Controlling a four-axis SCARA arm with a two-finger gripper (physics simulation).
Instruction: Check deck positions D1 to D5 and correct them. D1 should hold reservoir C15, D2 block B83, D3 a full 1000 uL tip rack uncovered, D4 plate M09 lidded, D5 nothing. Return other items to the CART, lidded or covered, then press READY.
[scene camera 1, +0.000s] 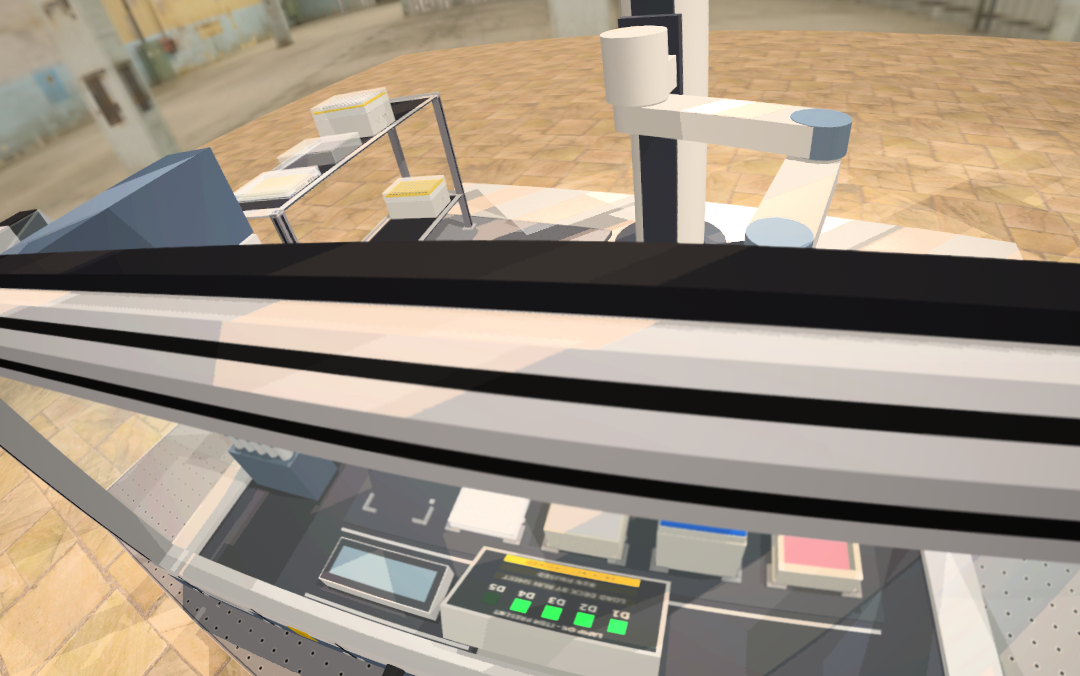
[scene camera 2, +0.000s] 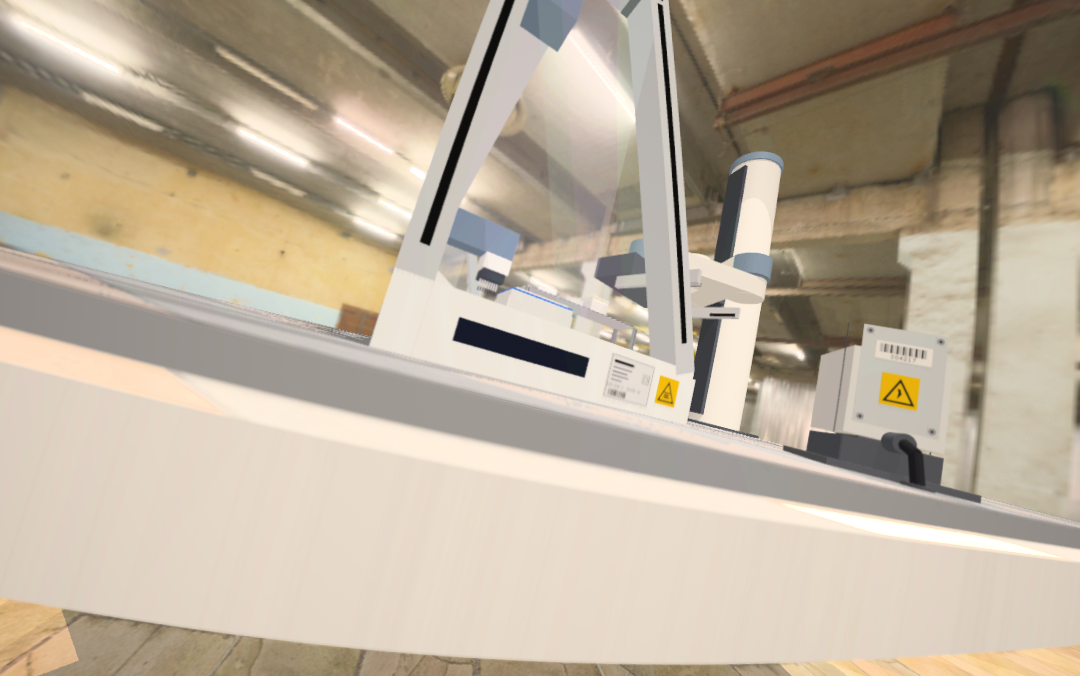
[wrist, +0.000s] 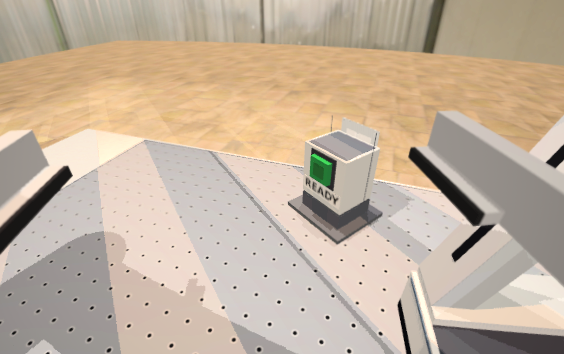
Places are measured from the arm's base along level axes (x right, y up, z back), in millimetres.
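Where they show: gripper, between the fingertips: (scene camera 2: 721, 296) (wrist: 243, 141).
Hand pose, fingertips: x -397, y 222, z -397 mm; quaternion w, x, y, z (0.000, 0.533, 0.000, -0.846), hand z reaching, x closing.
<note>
Each offset is from my fingertips to the top centre of the thing. "*": to the spot under its first point.
My gripper (wrist: 243, 141) is open and empty above the perforated table, with the green READY button @[* dx -193, dy -125, dz +5 mm] (wrist: 321, 169) beyond and between its fingers. In scene camera 1 it is hidden behind the dark beam. There, the deck holds a pink-topped item @[dx +46, dy -124, dz -238 mm] (scene camera 1: 816, 554) at D1, a blue-topped box (scene camera 1: 701, 551) at D2, a pale box (scene camera 1: 585, 532) at D3 and a white item (scene camera 1: 487, 511) at D4. D5 shows bare corner brackets. The cart @[* dx +919, dy -16, dz +360 mm] (scene camera 1: 452, 159) carries a yellow-banded rack @[dx +952, dy +211, dz +138 mm] (scene camera 1: 350, 115), a grey item @[dx +925, dy +165, dz +11 mm] (scene camera 1: 320, 149), a white plate @[dx +898, dy +157, dz -116 mm] (scene camera 1: 278, 183) and, lower, a yellow-topped rack @[dx +979, dy -39, dz +266 mm] (scene camera 1: 416, 197). Labels are unreadable.
The lamp panel (scene camera 1: 557, 593) shows D1 to D4 green and D5 dark. A sloping frame post (scene camera 2: 665, 199) (wrist: 480, 260) stands near the gripper. The arm column (scene camera 1: 693, 159) (scene camera 2: 753, 215) stands behind the deck. A blue block @[* dx +687, dy +267, dz -374 mm] (scene camera 1: 151, 199) is beside the cart.
</note>
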